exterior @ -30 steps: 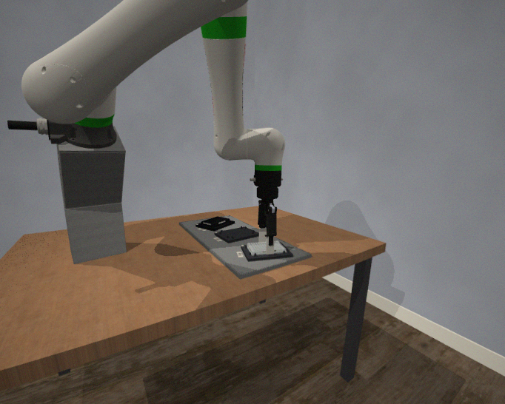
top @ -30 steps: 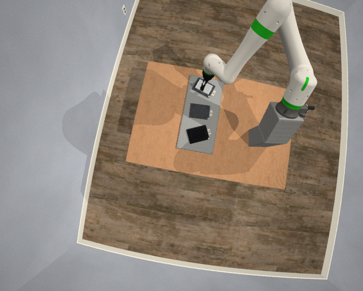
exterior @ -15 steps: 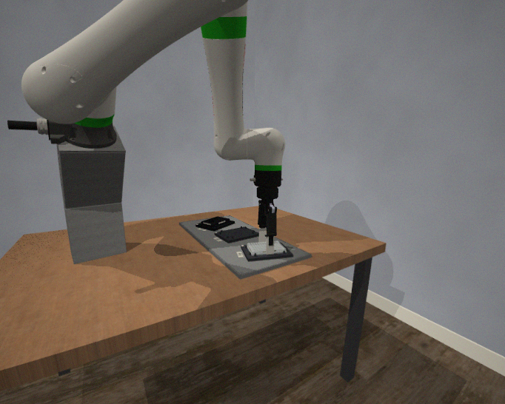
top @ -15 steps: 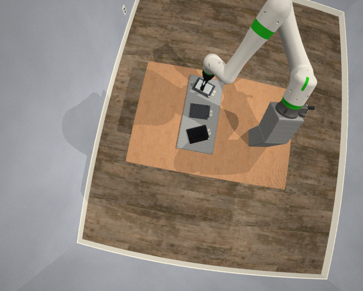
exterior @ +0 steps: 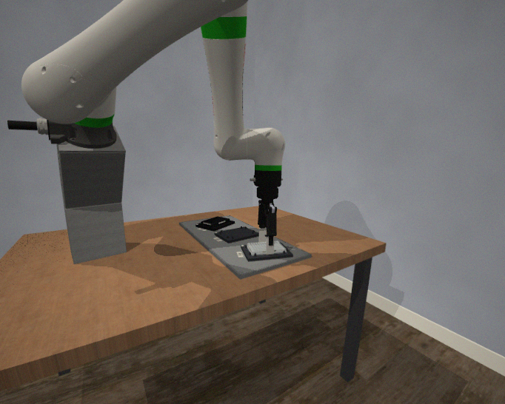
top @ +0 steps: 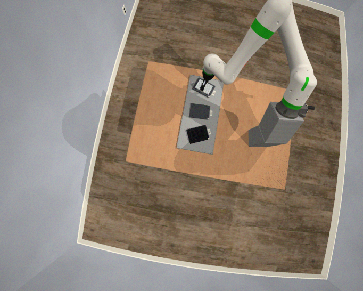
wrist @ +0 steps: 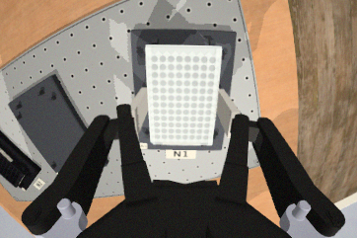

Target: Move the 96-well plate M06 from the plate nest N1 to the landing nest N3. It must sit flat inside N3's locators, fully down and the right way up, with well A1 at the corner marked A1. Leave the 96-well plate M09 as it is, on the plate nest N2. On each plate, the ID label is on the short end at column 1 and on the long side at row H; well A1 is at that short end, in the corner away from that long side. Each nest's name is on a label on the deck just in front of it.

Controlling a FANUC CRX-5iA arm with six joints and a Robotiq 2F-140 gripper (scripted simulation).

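Now: hand 40 mm above the dark plate nest N1. Round my hand: white 96-well plate M06: 20 mm below; dark landing nest N3: 220 mm to the left, 40 mm below, 30 mm ahead; N1 label: 90 mm behind, 40 mm to the left, 40 mm below.
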